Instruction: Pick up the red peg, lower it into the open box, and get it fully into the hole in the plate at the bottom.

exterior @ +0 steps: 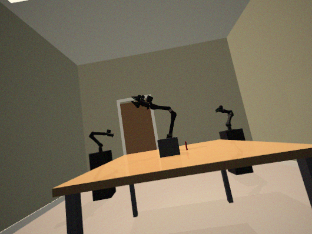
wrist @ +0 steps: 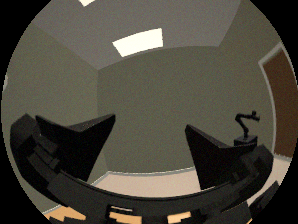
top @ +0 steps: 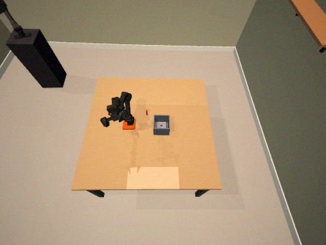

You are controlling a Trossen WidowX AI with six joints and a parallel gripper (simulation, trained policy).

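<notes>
The red peg is 590 mm below my gripper tip, 470 mm to the left of it and 200 mm ahead of it. The rest, counted from my gripper tip: plate: 580 mm below, 350 mm ahead, 290 mm to the left.
</notes>
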